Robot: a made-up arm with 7 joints.
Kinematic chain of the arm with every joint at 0, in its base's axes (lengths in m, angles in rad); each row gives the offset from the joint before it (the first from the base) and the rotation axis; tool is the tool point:
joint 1: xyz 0 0 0.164 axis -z
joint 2: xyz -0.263 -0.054 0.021 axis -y
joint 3: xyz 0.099 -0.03 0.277 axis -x
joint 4: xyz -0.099 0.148 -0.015 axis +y
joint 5: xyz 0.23 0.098 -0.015 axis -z
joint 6: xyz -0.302 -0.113 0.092 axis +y
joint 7: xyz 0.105 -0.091 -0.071 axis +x
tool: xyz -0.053 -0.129 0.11
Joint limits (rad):
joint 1: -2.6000..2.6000
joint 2: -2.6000..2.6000
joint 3: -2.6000..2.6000
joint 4: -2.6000..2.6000
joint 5: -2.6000..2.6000
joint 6: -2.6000..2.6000
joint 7: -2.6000..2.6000
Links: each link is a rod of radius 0.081 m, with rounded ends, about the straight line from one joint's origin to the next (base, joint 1, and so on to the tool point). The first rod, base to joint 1, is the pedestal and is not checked.
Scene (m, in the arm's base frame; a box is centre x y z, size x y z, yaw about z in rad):
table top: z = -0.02
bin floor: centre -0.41 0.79 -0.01 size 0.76 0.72 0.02 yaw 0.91
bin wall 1: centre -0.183 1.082 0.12 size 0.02 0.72 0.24 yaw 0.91
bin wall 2: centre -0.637 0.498 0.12 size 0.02 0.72 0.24 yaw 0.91
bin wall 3: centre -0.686 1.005 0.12 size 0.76 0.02 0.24 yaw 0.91
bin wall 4: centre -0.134 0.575 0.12 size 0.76 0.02 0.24 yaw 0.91
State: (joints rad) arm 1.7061 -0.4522 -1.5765 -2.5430 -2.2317 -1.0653 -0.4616
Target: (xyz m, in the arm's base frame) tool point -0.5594 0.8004 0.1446
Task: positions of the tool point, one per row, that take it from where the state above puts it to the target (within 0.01 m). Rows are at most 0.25 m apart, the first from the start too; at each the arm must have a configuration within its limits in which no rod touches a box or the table.
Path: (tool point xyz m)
1: -0.2959 0.8061 0.6887
2: -0.3890 0.8657 0.5161
3: -0.4814 0.8637 0.3293
4: -0.5594 0.8004 0.1446

